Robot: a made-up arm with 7 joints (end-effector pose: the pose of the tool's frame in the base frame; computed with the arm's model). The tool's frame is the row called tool.
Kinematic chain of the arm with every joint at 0, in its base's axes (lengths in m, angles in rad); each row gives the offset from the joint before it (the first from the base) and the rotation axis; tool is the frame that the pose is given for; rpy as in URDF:
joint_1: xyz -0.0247 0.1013 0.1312 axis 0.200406 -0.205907 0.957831
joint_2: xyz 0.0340 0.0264 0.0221 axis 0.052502 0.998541 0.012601
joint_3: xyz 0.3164 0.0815 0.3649 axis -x
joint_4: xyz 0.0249 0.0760 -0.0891 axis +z
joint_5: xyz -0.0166 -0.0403 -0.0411 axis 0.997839 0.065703 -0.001
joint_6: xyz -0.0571 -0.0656 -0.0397 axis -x
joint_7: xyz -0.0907 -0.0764 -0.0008 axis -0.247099 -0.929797 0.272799
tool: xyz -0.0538 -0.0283 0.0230 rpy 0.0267 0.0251 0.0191
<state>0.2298 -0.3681 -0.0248 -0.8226 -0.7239 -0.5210 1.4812</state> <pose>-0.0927 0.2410 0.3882 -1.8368 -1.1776 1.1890</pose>
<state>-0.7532 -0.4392 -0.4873 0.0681 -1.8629 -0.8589 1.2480</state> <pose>0.0814 0.1281 0.5089 -1.7518 -0.4129 0.8138</pose>
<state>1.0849 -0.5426 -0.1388 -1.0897 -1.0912 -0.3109 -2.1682</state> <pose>-0.2991 0.0515 0.5363 3.0454 1.2633 2.2444</pose>
Working (the frame after each row of the table, in the pose's form):
after joint_1: -0.0247 0.1013 0.1312 0.0753 -0.2884 1.0363
after joint_2: -0.0328 0.1360 0.1639 0.0768 -0.8282 0.9804
after joint_3: -0.1097 0.1169 0.6472 0.2156 -0.8282 0.9804
after joint_4: -0.1488 0.2262 0.6177 0.8285 -0.2143 -0.1088
after joint_5: -0.1525 0.2296 0.5580 -0.2562 -0.2801 -0.1276
after joint_6: -0.2103 0.1629 0.5213 0.0547 -0.2801 -0.1276
after joint_7: -0.3051 0.0982 0.4915 3.0739 1.2901 2.3017

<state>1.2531 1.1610 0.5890 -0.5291 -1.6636 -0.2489 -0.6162</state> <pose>-0.1123 0.5023 0.3110 -2.0747 0.0699 0.4509</pose>
Working (the frame after each row of the table, in the pose's form):
after joint_1: -0.0247 0.1013 0.1312 0.0580 -0.3338 1.2027
after joint_2: -0.0393 0.1331 0.1646 0.1673 0.8184 1.3438
after joint_3: 0.0516 0.6138 0.1888 -0.4217 0.8184 1.3438
after joint_4: 0.0049 0.5578 0.0938 -0.7745 0.5110 0.7875
after joint_5: 0.0351 0.5065 0.1009 -2.3812 0.5132 0.8990
after joint_6: 0.0109 0.5085 0.1934 -2.1323 0.5132 0.8990
after joint_7: -0.0497 0.4966 0.2946 -2.0991 0.0661 0.4823

